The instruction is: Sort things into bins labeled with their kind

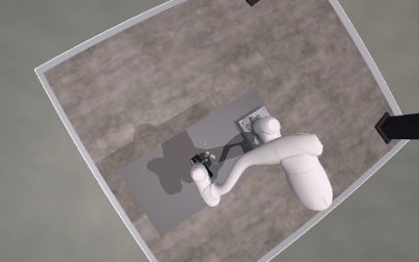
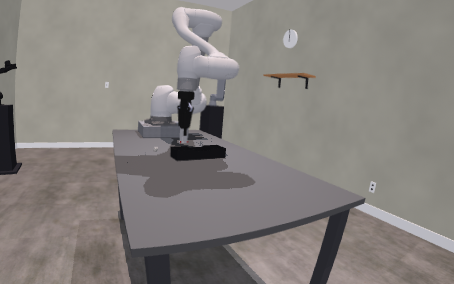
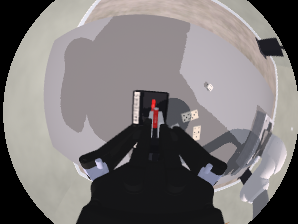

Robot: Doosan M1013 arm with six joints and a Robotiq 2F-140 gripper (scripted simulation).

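The green piece lies 10 cm below my hand, 7 cm to the left of it and 7 cm behind it. The rest, counted from my hand: black bin block (8 cm below, 7 cm to the left, 2 cm ahead).
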